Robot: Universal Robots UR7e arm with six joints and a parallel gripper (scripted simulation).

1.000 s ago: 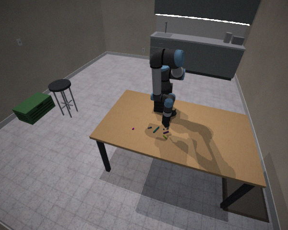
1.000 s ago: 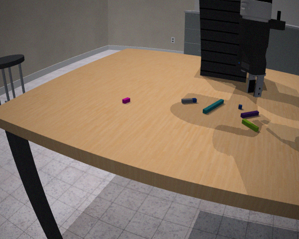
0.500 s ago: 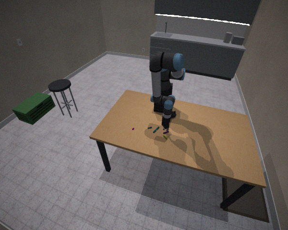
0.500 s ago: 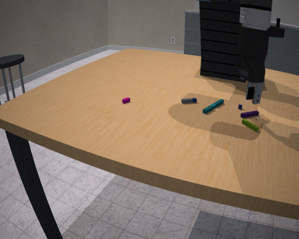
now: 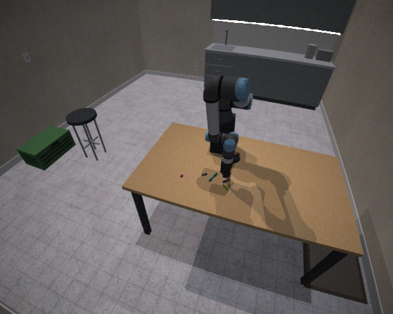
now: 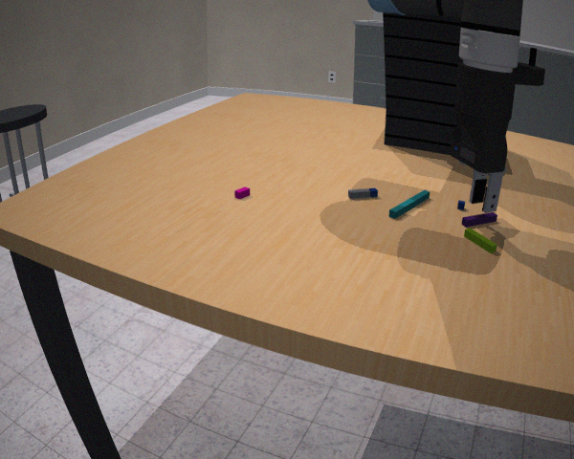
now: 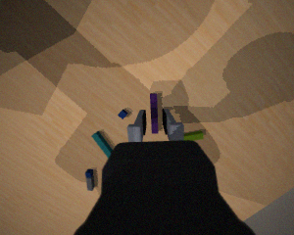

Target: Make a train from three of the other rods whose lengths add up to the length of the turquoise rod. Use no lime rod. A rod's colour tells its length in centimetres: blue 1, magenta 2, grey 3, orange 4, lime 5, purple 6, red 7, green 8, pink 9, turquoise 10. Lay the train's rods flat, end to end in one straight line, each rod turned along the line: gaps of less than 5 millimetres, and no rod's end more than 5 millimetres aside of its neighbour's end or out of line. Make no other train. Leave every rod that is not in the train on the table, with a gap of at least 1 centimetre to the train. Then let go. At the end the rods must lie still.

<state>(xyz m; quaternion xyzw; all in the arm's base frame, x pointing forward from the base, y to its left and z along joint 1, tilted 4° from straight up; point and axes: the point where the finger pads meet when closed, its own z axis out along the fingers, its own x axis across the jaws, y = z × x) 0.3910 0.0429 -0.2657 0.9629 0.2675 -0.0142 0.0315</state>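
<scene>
Right now my hand is 4 cm above the purple rod. The rest, counted from my hand: turquoise rod 10 cm to the right, 4 cm below, 3 cm behind; then grey rod 18 cm to the right, 4 cm below, 4 cm behind; then lime rod 6 cm ahead, 4 cm below, 1 cm to the right.
</scene>
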